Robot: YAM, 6 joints.
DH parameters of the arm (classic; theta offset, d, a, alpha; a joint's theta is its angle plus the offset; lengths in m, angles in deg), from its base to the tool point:
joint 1: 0 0.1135 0.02 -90
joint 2: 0 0 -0.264 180
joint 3: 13.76 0 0.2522 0
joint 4: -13.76 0 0.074 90
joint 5: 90 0 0 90
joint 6: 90 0.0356 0 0
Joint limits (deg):
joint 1: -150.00..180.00
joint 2: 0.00..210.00
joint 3: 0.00..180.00
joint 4: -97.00..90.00
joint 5: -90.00..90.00
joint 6: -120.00..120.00
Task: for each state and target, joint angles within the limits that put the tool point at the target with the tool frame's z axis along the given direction. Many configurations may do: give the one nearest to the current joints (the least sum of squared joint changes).
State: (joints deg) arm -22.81 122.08 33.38 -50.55 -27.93 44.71
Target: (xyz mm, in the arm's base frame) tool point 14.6 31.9 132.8 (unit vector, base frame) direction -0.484 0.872 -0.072
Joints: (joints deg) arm 1.54 86.01 6.44 -91.54 -62.22 44.71
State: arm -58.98 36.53 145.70 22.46 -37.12 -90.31
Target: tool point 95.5 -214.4 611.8 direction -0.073 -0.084 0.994
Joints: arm -65.11 87.99 103.98 71.39 5.83 -90.31
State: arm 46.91 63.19 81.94 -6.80 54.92 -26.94
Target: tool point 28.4 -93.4 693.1 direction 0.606 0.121 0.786
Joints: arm 93.99 58.89 132.60 10.58 37.81 -26.94
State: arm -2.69 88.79 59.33 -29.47 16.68 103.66
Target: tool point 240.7 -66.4 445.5 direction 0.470 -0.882 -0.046
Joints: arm -8.89 67.60 76.02 -12.80 52.98 103.66
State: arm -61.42 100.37 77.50 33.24 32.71 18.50
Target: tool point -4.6 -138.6 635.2 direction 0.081 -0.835 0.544
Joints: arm -93.93 67.66 113.48 -12.51 -7.94 18.50
